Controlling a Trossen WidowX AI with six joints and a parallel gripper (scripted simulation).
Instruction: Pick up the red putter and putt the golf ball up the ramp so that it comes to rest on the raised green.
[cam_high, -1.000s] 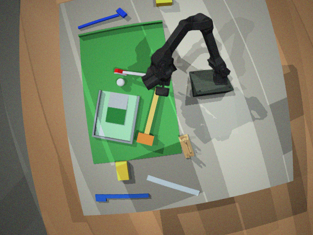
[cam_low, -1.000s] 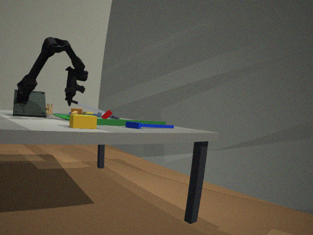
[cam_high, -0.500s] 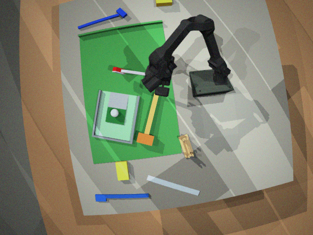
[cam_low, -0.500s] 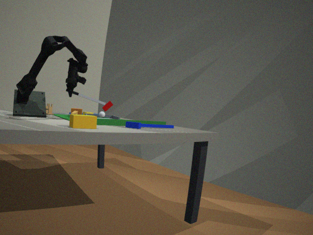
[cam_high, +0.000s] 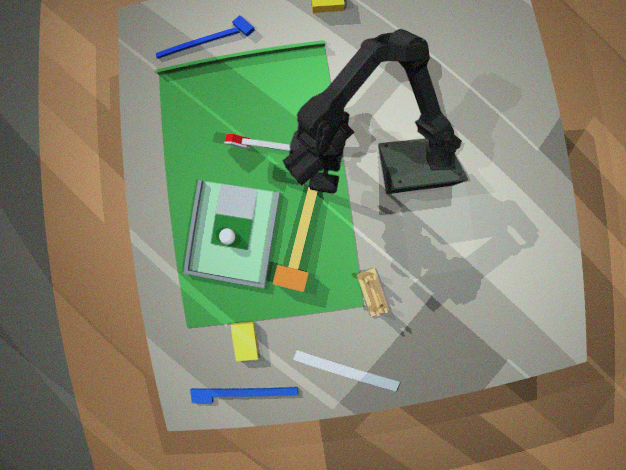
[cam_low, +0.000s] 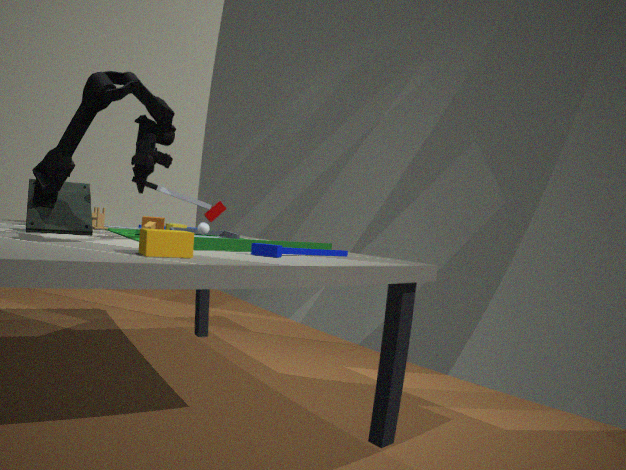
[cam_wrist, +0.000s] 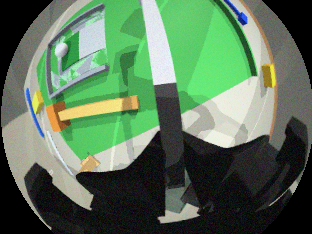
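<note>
Now: gripper tip 120 mm short of the red putter and 30 mm to the left of it. Also, from my gripper tip: green mat: 190 mm ahead, 30 mm to the left, 120 mm below; then wooden stand: 100 mm behind, 340 mm to the left, 90 mm below; then white golf ball: 270 mm ahead, 180 mm to the left, 100 mm below.
</note>
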